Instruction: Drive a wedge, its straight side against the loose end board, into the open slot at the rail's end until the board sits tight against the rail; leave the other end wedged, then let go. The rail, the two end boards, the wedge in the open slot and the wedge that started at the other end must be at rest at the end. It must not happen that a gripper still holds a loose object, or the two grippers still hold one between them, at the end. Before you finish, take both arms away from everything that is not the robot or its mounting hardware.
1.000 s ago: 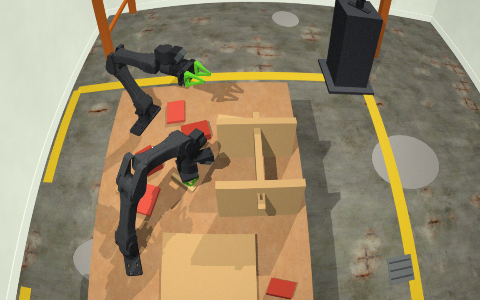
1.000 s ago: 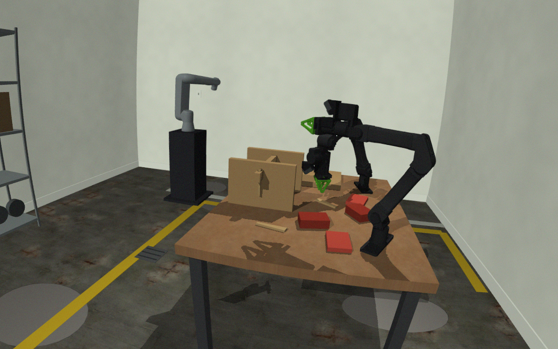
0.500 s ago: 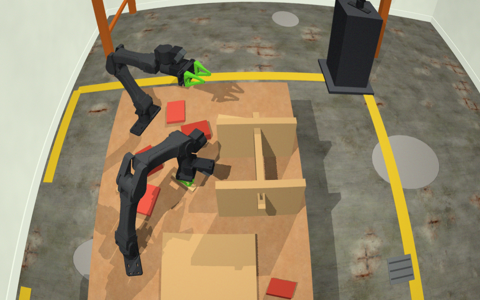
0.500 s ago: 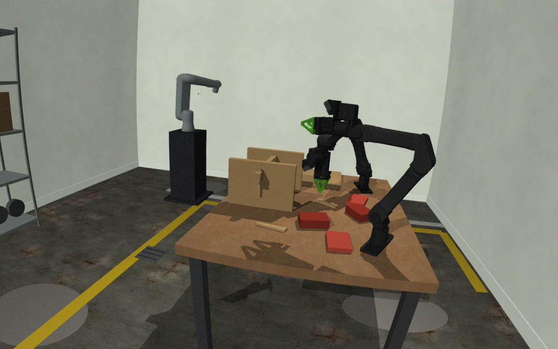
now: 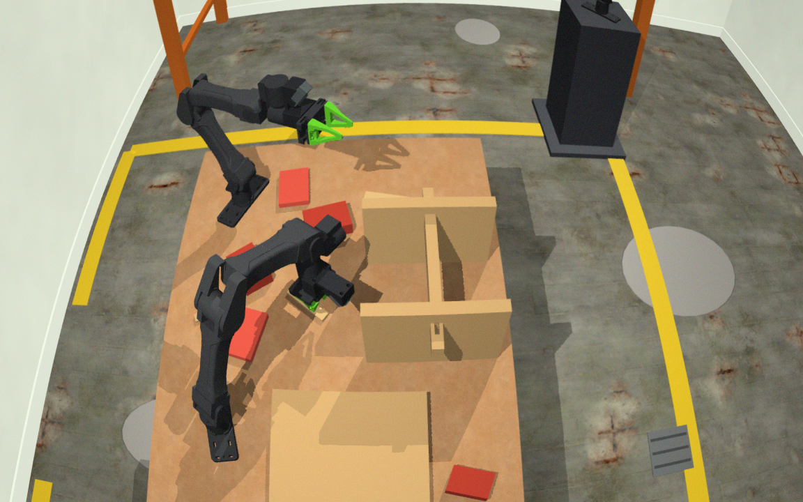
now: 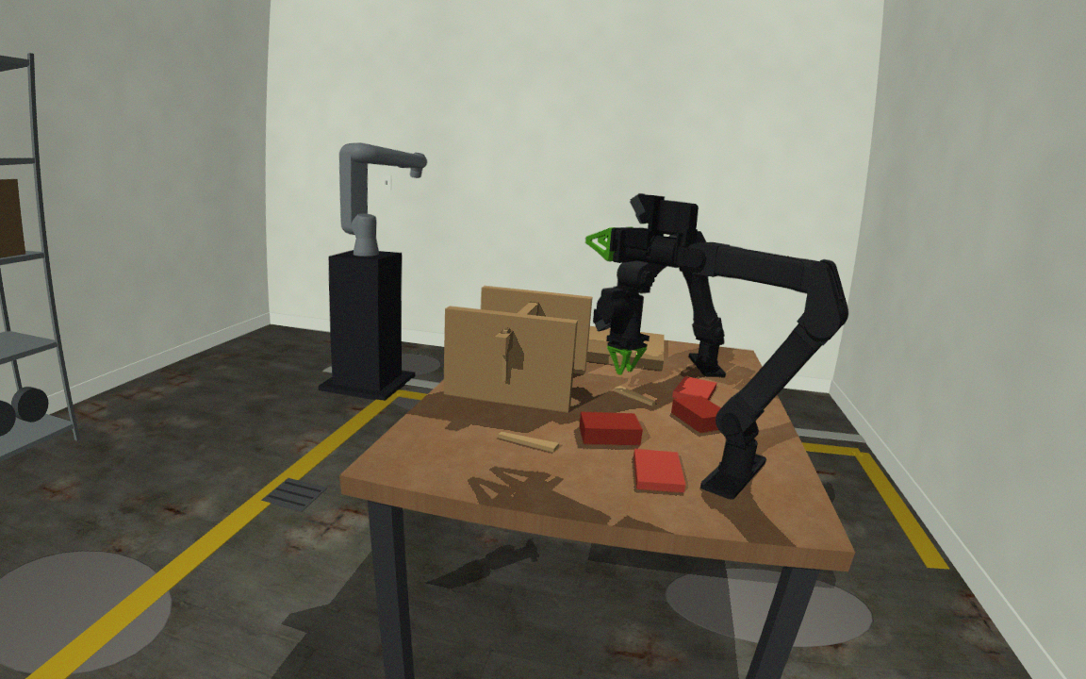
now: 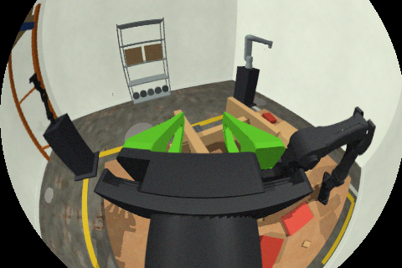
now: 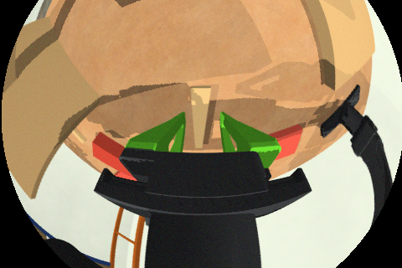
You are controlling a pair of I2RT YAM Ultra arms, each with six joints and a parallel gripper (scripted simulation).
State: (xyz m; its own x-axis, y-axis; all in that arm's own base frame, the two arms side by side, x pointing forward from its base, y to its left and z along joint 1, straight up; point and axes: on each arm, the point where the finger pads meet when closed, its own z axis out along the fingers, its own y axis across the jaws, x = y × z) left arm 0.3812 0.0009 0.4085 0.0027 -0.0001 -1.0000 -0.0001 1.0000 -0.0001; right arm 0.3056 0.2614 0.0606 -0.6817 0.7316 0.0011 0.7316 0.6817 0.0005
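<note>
My right hand is 27 cm short of the rail, 10 cm below it and 2 cm to the right of it. Round my right hand: flat board (38 cm to the right, 6 cm ahead, 5 cm below).
</note>
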